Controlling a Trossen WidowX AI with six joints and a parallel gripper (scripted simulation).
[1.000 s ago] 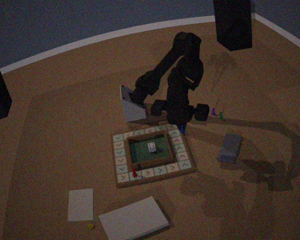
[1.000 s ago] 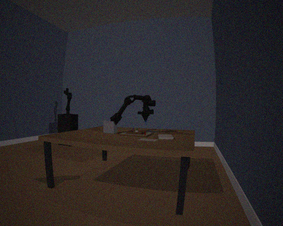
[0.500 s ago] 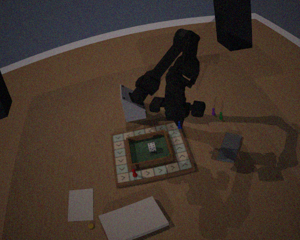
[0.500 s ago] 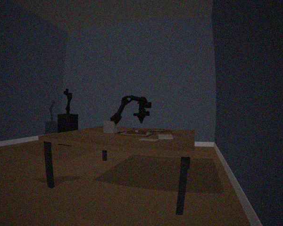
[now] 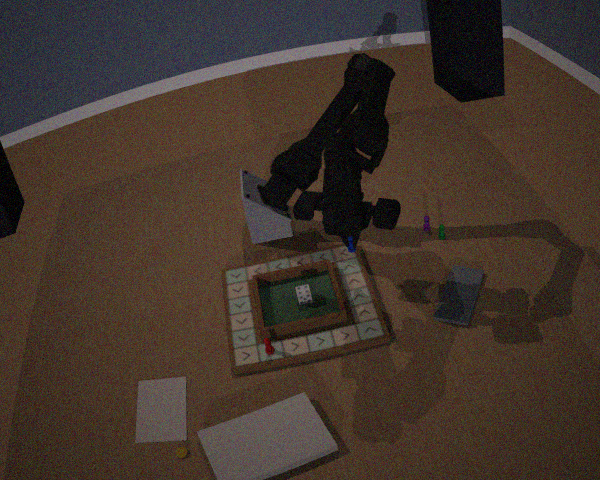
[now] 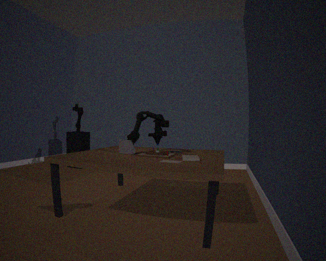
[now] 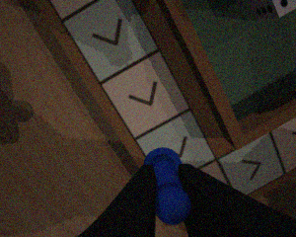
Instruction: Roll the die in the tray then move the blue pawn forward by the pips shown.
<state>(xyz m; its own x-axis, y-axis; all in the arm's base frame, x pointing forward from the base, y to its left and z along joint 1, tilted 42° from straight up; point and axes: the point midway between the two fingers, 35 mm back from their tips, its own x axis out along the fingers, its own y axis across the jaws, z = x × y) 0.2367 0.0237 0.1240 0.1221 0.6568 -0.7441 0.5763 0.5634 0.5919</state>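
The white die is 20 mm ahead of my gripper tip, 110 mm to the right of it and 60 mm below it. From my gripper tip the other things lie so: blue pawn: 10 mm above; then purple pawn: 90 mm behind, 200 mm to the left, 70 mm below; then green tray: 20 mm ahead, 120 mm to the right, 80 mm below.
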